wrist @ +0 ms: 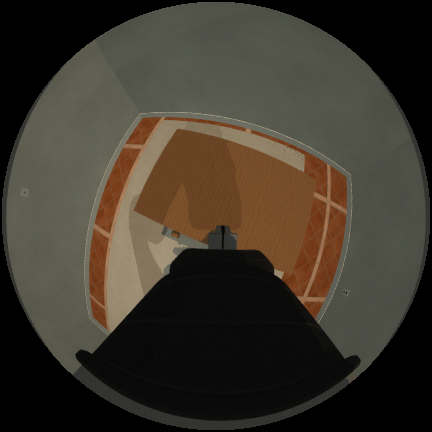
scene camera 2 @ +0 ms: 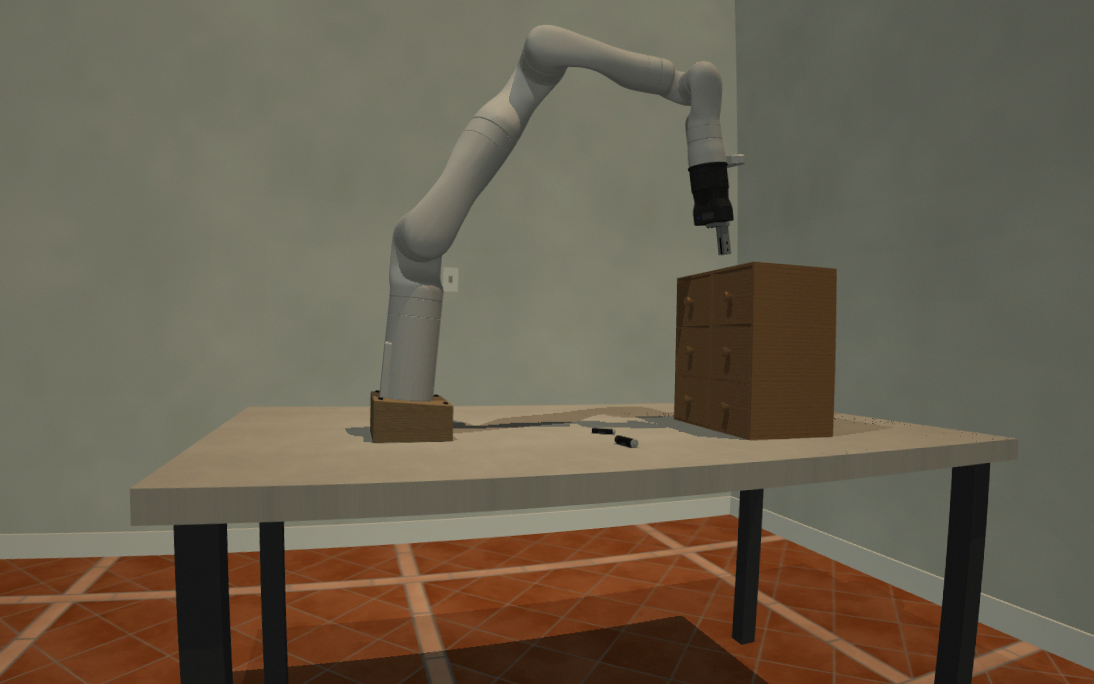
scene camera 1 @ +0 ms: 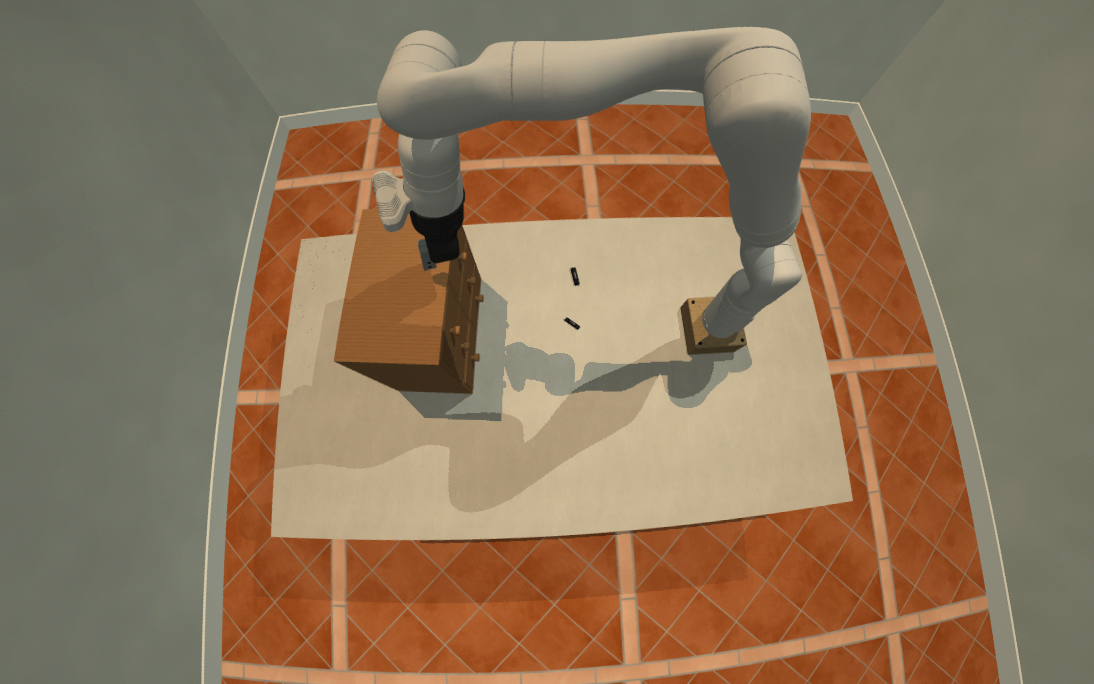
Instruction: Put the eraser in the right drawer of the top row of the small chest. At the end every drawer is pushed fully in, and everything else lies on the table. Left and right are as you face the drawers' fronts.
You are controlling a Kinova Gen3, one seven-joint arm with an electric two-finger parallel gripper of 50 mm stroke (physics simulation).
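Frame: origin at the arm's base, x back, y right, z up, level; centimetres.
Seen in the pictures: gripper, fingertip midpoint: (wrist: 222,233) (scene camera 2: 724,254) (scene camera 1: 429,265); arm's base, link origin: (scene camera 2: 406,397) (scene camera 1: 720,320).
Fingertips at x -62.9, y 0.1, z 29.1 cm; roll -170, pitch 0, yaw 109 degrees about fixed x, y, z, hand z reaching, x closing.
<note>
Pixels of each thing's top centre, then the offset from my fingertips to it. "*": a spot on its surface instead. Level surfaces: height alone.
- small wooden chest, top centre: (wrist: 230,189) (scene camera 1: 396,280) (scene camera 2: 750,273) dy -1.0, dx -7.0, dz -3.4 cm
- top row, surface spot: (scene camera 2: 738,310) * dy +9.0, dx +2.7, dz -12.1 cm
- drawer knob, surface spot: (wrist: 175,234) * dy -8.4, dx +3.5, dz -8.5 cm
- table, surface height: dz -35.9 cm
The eraser does not show in any view. The small wooden chest (scene camera 1: 391,310) (scene camera 2: 794,354) (wrist: 272,200) has six drawers in two columns, and all their fronts look flush. The right drawer of the top row (scene camera 2: 738,310) is on the side nearer scene camera 2 and looks shut; its inside is hidden. A drawer knob (wrist: 175,234) shows past the chest's front edge in the wrist view. My gripper (scene camera 1: 427,264) (scene camera 2: 724,253) (wrist: 222,233) is shut and empty, pointing down a little above the chest's top near its front.
Two small black cylinders, like batteries, lie apart on the table (scene camera 1: 564,483) (scene camera 2: 484,471) between chest and arm base: one cylinder (scene camera 1: 574,276) (scene camera 2: 626,441) nearer scene camera 2, the other cylinder (scene camera 1: 572,323) (scene camera 2: 602,430) farther from it. The arm's wooden base block (scene camera 2: 412,423) stands opposite the drawer fronts.
</note>
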